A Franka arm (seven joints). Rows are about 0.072 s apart.
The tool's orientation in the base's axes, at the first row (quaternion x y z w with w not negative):
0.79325 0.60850 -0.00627 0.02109
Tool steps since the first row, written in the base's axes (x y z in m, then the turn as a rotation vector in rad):
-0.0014 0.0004 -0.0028 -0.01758 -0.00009 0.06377
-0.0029 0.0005 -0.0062 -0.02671 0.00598 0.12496
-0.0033 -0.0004 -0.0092 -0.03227 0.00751 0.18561
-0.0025 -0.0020 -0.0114 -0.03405 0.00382 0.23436
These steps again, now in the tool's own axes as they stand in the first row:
0.0001 -0.0015 0.0028 -0.00692 -0.01531 -0.06398
0.0000 -0.0031 0.0061 -0.00561 -0.02411 -0.12550
-0.0009 -0.0033 0.0092 -0.00773 -0.02831 -0.18625
-0.0022 -0.0022 0.0114 -0.01349 -0.02781 -0.23483

